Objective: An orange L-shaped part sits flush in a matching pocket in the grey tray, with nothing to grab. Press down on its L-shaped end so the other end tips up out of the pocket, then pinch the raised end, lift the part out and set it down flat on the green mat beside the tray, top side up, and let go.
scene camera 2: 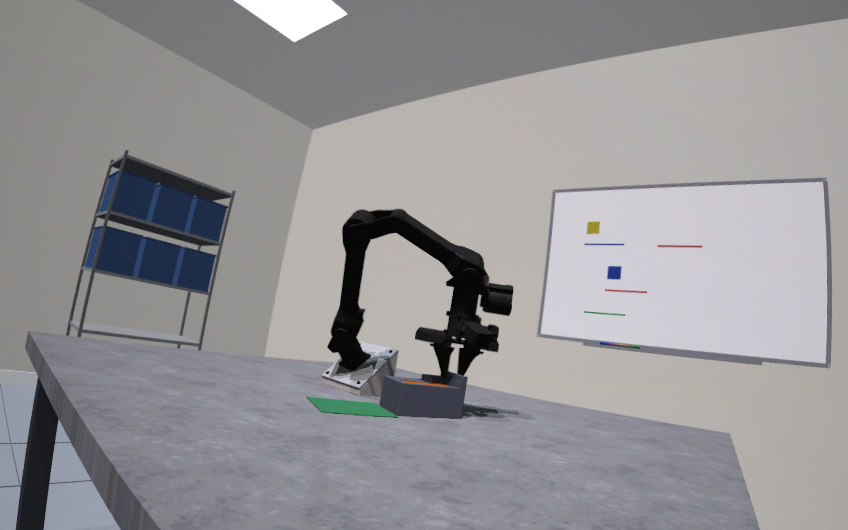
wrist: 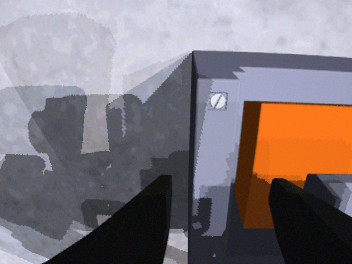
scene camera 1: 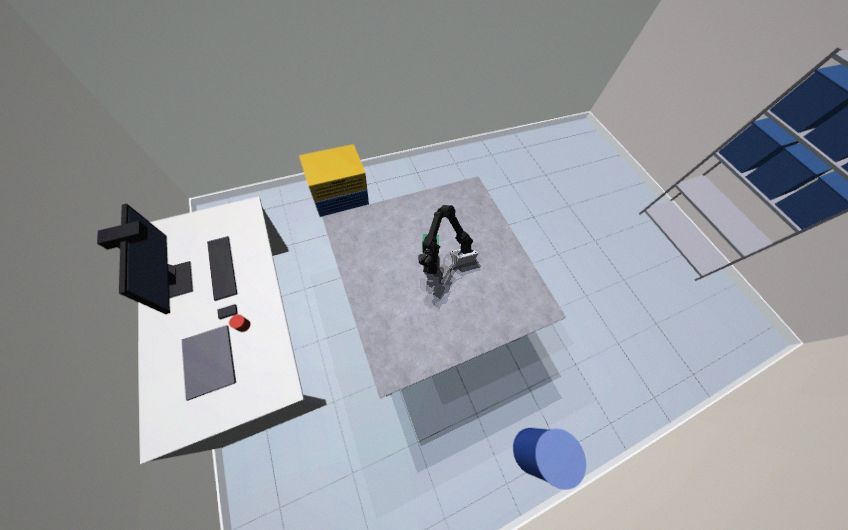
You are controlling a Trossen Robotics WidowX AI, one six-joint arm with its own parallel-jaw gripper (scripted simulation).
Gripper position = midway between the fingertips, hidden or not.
Note:
I see my gripper (scene camera 2: 451,379) and a green mat (scene camera 2: 336,406).
My gripper also shows in the wrist view (wrist: 221,187).

